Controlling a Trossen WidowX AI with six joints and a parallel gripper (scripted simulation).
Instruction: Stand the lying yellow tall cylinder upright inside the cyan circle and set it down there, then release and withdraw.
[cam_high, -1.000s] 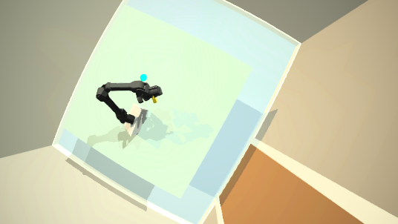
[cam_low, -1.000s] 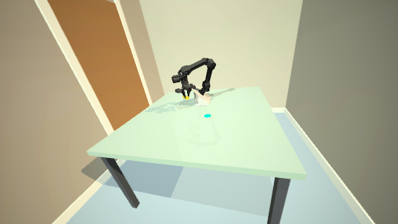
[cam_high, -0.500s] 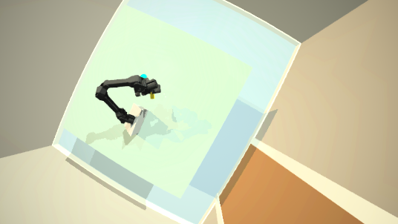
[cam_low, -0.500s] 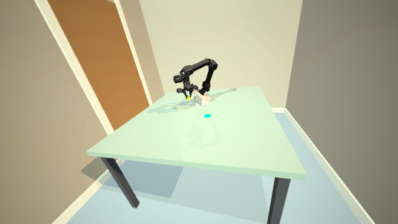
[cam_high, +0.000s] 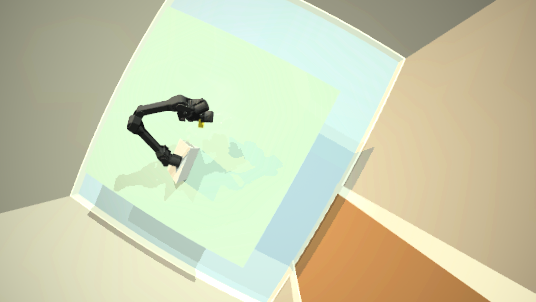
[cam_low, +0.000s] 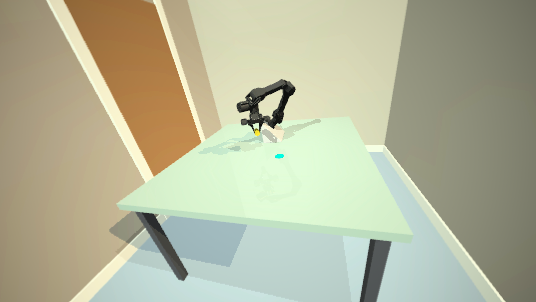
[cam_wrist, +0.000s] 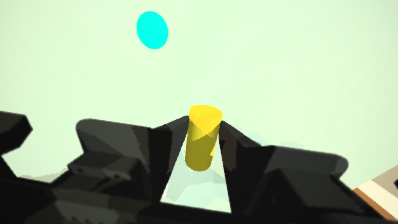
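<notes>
Right now the cyan circle is 150 mm below my gripper tip, 130 mm to the left of it and 70 mm ahead of it. Also, from my gripper tip: yellow tall cylinder 20 mm behind, 10 mm to the right.
</notes>
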